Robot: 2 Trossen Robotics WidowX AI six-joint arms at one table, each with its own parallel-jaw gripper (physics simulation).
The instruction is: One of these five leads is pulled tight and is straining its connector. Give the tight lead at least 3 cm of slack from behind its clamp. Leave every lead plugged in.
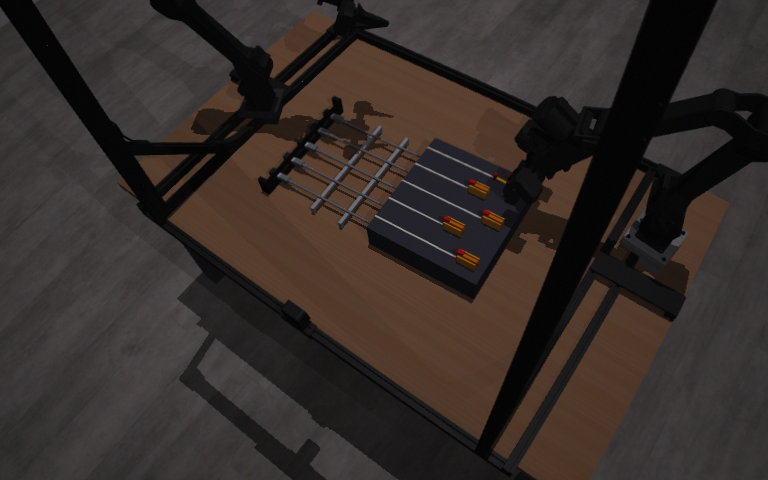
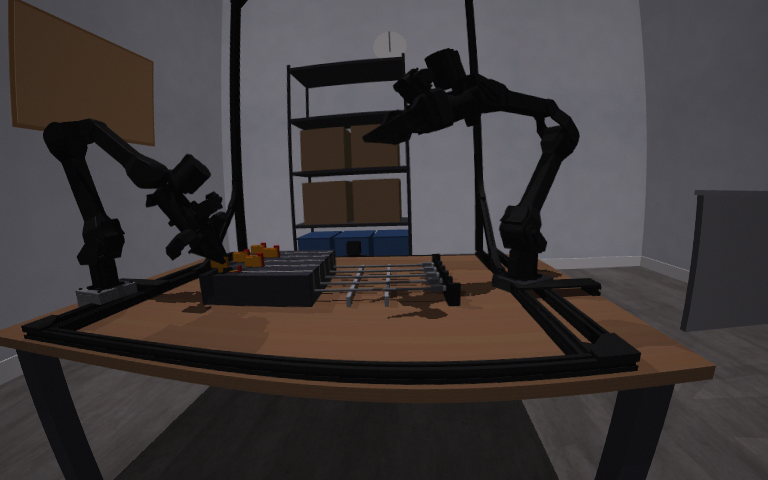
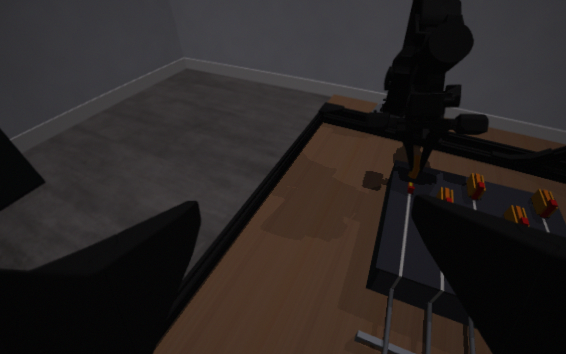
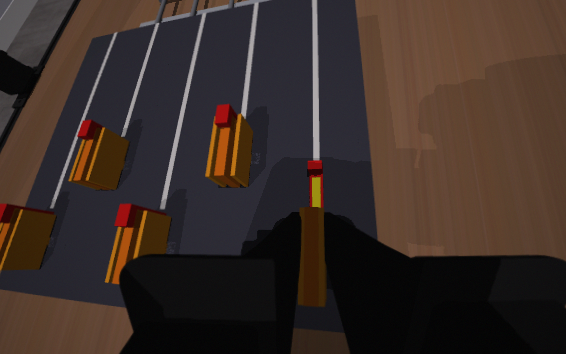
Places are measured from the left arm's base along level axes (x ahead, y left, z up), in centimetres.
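Where they show: left gripper, fingertip midpoint: (image 1: 391, 9) (image 2: 372, 134) (image 3: 306, 208); right gripper, fingertip midpoint: (image 1: 509, 178) (image 2: 226, 261) (image 3: 415, 172) (image 4: 310, 221); left arm's base at its link origin: (image 1: 261, 101) (image 2: 522, 275); right arm's base at its link origin: (image 1: 655, 234) (image 2: 106, 286) (image 3: 394, 109).
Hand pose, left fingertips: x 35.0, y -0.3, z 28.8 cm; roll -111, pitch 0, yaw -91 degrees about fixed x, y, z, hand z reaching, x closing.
Things, the pixels of their top centre, and the offset from my left fingertips. "spot": a spot on its surface instead. Level surfaces: height alone.
- far orange connector at a spot on its surface: (image 4: 312, 256) spot: dx +28.1, dy -23.8, dz -21.6 cm
- far lead at a spot on its surface: (image 4: 315, 88) (image 3: 407, 219) (image 1: 468, 165) spot: dx +17.8, dy -19.0, dz -24.9 cm
- red plug at its top centre: (image 4: 314, 185) (image 3: 412, 182) (image 1: 500, 176) dx +24.7, dy -22.2, dz -23.6 cm
- wooden table at its surface level: dz -31.5 cm
Five grey leads run from a black clamp bar (image 1: 287, 158) (image 2: 449, 281) over two grey crossbars (image 1: 346, 169) onto a dark block (image 1: 415, 228) (image 2: 258, 288) with orange connectors (image 1: 478, 189) (image 4: 229, 147). My right gripper (image 1: 520, 188) (image 2: 215, 259) (image 4: 310, 221) is shut on the far orange connector (image 4: 312, 256) at the block's far corner. The far lead (image 1: 458, 162) (image 4: 315, 88) (image 3: 404, 232) ends in a red plug (image 4: 314, 168) (image 1: 498, 177) (image 3: 411, 187), and a yellow strip of it shows in front of that connector. My left gripper (image 2: 373, 135) (image 3: 306, 208) is open and empty, high above the table.
A black frame rail (image 1: 449, 73) runs round the wooden table (image 1: 358, 305). Behind it stands a shelf rack (image 2: 289, 143) with cardboard boxes (image 2: 325, 148) and blue bins (image 2: 354, 240).
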